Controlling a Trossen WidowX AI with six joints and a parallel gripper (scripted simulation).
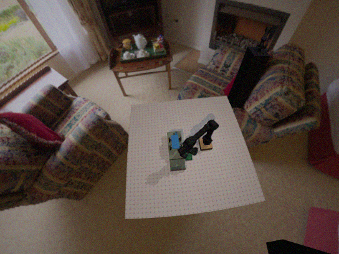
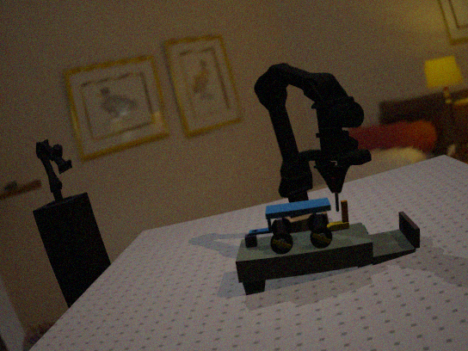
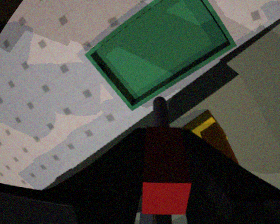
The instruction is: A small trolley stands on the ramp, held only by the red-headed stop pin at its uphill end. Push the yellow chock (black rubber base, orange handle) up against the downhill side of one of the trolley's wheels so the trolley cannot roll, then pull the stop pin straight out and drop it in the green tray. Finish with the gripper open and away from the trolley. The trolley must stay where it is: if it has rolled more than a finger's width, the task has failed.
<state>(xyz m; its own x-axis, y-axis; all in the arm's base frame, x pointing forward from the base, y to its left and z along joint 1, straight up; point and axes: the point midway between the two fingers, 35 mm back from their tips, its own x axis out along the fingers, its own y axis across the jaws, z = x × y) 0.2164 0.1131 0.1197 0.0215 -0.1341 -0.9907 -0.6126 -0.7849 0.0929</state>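
Right now my gripper tip is right at the red-headed stop pin. The rest, counted from my gripper tip: blue-topped trolley: 11 cm ahead, 10 cm to the right, 2 cm below; dark end wall: 15 cm to the left, 10 cm below, 10 cm ahead; yellow chock: 5 cm below, 5 cm ahead, 1 cm to the right.
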